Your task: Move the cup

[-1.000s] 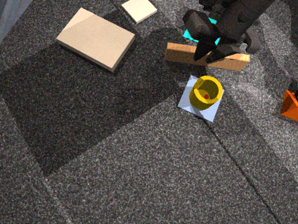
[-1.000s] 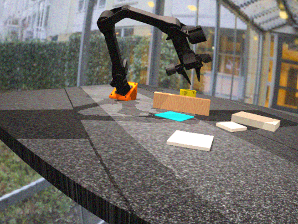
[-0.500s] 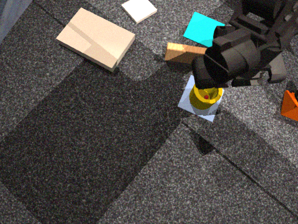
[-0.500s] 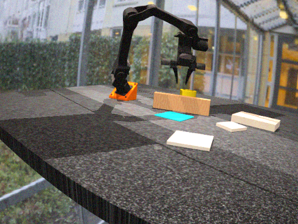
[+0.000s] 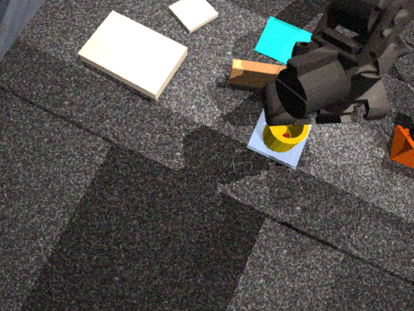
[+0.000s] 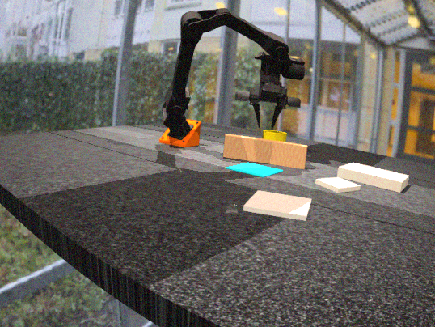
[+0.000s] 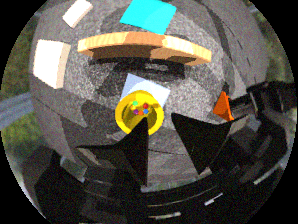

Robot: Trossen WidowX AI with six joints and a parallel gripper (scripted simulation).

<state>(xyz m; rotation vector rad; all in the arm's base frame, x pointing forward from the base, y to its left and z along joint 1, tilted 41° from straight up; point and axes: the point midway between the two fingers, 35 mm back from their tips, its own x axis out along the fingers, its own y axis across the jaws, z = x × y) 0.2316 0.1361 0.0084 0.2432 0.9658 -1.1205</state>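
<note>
Now: gripper tip 4 cm above the yellow cup, 2 cm short of it and 1 cm to the right of it. Round my gripper tip: long wooden bar: 9 cm to the right, 6 cm below, 6 cm ahead; then small beige block: 30 cm ahead, 16 cm to the right, 7 cm below; then pale blue pad: 9 cm below, 2 cm ahead, 1 cm to the left.
</note>
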